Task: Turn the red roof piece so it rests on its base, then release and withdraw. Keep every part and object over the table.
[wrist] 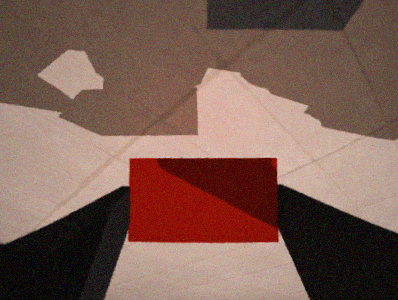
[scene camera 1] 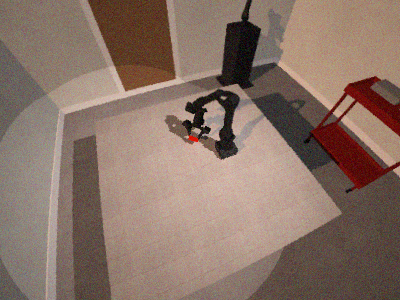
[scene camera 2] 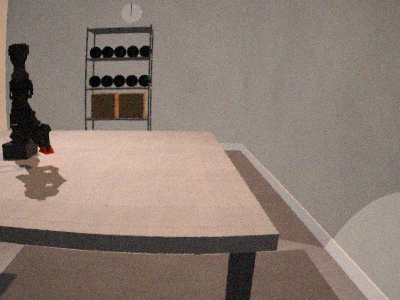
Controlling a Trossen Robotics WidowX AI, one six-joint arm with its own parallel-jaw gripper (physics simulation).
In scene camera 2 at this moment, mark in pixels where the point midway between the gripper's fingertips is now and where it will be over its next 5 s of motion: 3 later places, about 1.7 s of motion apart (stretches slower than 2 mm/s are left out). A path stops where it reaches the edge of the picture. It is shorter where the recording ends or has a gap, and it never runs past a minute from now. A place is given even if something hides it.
My gripper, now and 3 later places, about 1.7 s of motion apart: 45,149; 42,151; 38,151; 36,152
